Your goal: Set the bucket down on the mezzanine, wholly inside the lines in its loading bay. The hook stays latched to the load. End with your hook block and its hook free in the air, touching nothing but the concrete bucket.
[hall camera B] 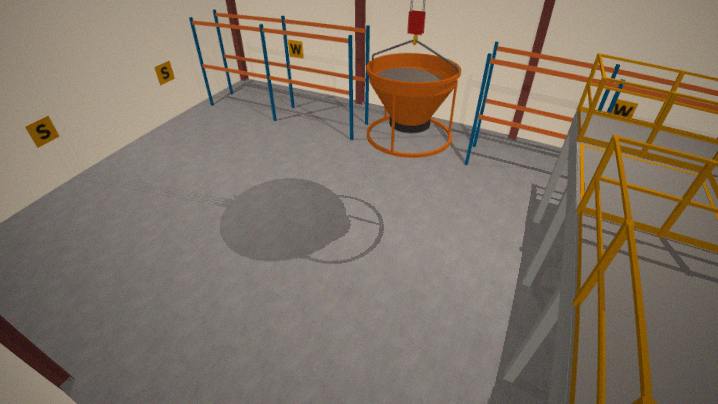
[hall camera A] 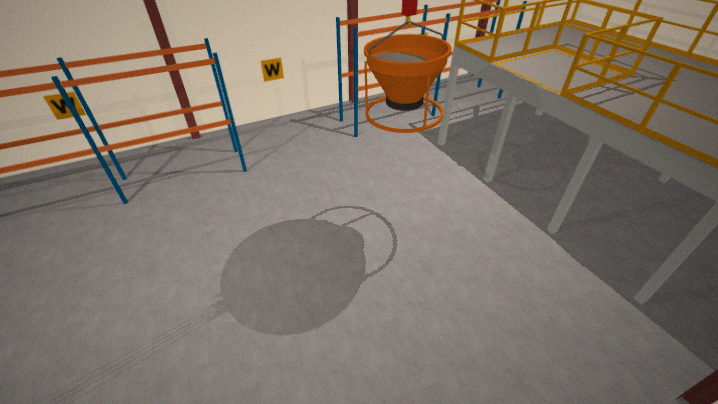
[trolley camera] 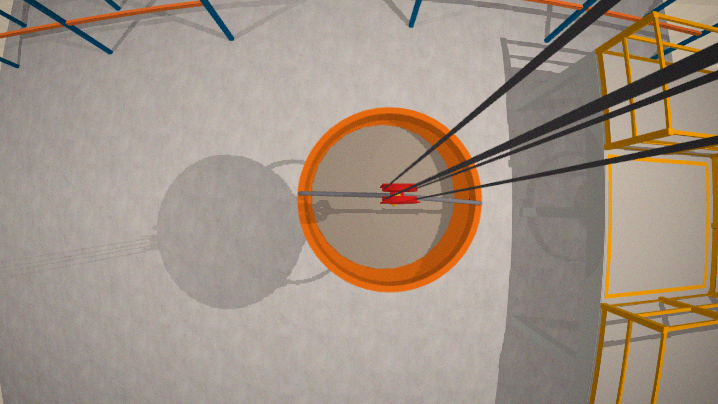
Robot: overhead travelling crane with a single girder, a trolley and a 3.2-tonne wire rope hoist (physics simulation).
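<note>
The orange concrete bucket (hall camera A: 407, 82) (hall camera B: 412, 100) (trolley camera: 461, 226), filled with grey concrete, hangs upright in the air. My hook (hall camera A: 408, 20) (hall camera B: 415, 39) is latched to its bail, under the red hook block (hall camera A: 409, 7) (hall camera B: 416, 22) (trolley camera: 399, 200). The hook itself is mostly hidden under the block in the trolley view. The mezzanine (hall camera A: 577, 114) (hall camera B: 677, 326) (trolley camera: 695, 366) stands to the right of the bucket, apart from it. Yellow lines (hall camera A: 527, 55) (hall camera B: 581, 175) (trolley camera: 608, 226) mark the loading bay on its deck, at a gap in the railing.
Yellow railings (hall camera A: 667, 95) (hall camera B: 637, 311) (trolley camera: 635, 140) stand on both sides of the bay. Blue and orange racks (hall camera A: 229, 120) (hall camera B: 350, 90) (trolley camera: 218, 20) stand along the wall, behind the bucket in both hall views. The bucket's shadow (hall camera A: 296, 276) (hall camera B: 281, 221) (trolley camera: 225, 231) lies on the floor.
</note>
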